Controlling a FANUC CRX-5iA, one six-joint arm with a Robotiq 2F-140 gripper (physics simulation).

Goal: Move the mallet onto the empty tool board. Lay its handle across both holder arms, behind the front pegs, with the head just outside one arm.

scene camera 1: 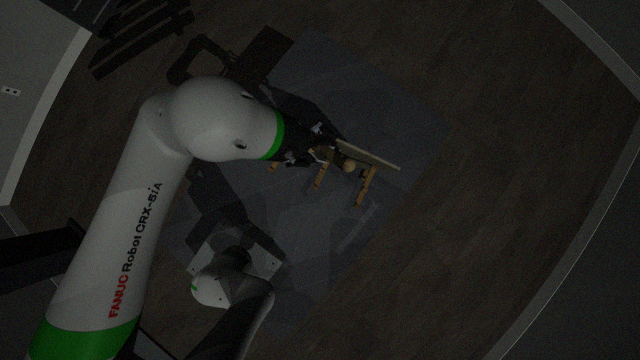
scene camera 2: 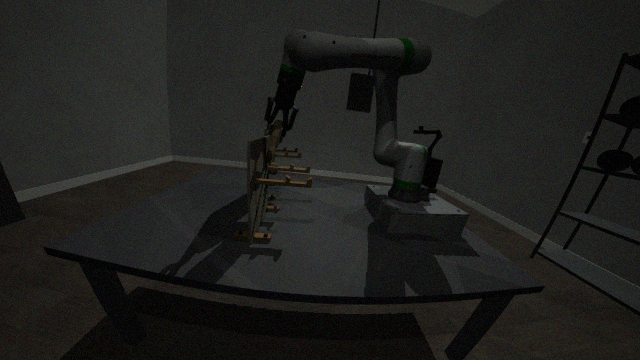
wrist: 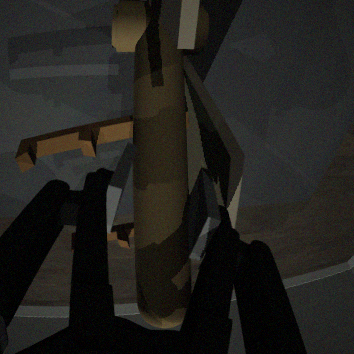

gripper: grips a mallet [wrist: 159,167]
